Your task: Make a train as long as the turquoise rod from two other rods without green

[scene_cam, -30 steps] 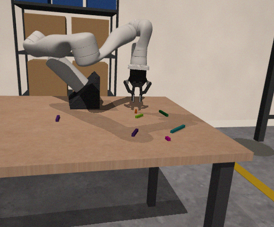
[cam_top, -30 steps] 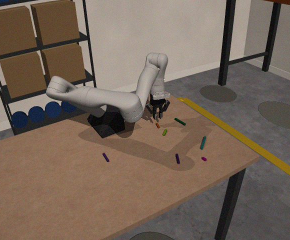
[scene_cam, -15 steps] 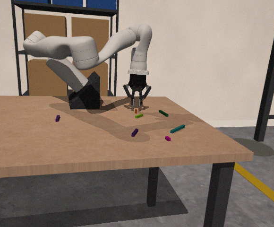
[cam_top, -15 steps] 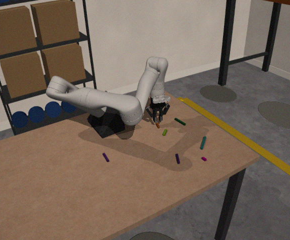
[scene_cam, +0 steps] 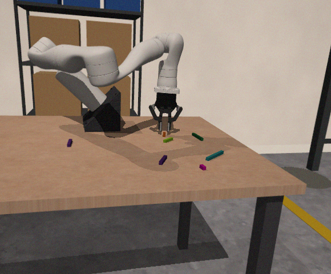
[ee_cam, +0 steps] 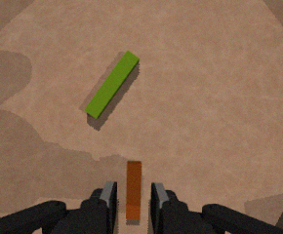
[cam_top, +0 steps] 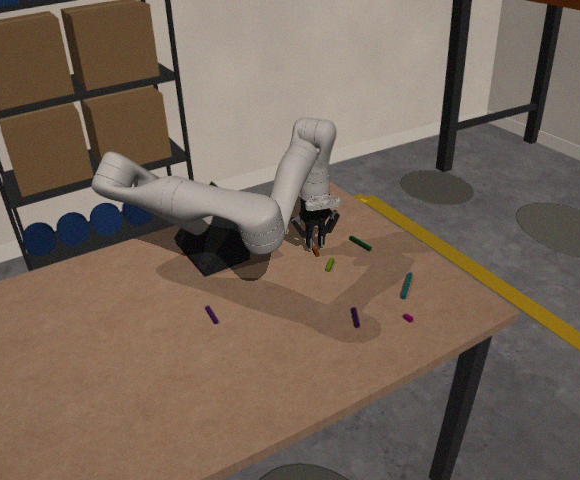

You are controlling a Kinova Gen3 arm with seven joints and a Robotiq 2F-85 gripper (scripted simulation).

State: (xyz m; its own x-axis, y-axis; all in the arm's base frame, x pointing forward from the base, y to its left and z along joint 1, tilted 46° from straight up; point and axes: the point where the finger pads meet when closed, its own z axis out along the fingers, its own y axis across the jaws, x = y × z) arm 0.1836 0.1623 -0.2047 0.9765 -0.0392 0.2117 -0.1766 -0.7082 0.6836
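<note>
Now: hand 3 cm above the orange rod. From my hand the other things lie so: turquoise rod 24 cm ahead, 13 cm to the left, 3 cm below; then lime rod 8 cm ahead, 3 cm below; then green rod 13 cm to the left, 3 cm below, 3 cm ahead.
</note>
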